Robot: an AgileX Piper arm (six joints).
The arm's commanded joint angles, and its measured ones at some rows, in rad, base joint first. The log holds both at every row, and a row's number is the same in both.
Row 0, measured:
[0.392 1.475 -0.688 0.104 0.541 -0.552]
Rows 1 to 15, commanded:
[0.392 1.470 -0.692 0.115 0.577 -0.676]
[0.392 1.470 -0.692 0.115 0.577 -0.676]
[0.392 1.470 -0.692 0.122 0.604 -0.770]
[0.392 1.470 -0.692 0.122 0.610 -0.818]
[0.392 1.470 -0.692 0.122 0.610 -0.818]
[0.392 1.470 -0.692 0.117 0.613 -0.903]
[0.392 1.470 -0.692 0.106 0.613 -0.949]
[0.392 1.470 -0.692 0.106 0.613 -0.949]
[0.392 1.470 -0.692 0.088 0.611 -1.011]
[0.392 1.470 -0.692 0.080 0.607 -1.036]
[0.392 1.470 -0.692 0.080 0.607 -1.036]
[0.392 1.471 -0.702 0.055 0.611 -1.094]
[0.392 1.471 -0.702 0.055 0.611 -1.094]
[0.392 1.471 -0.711 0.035 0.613 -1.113]
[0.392 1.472 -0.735 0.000 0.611 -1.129]
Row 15, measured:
[0.392 1.475 -0.705 0.044 0.605 -1.075]
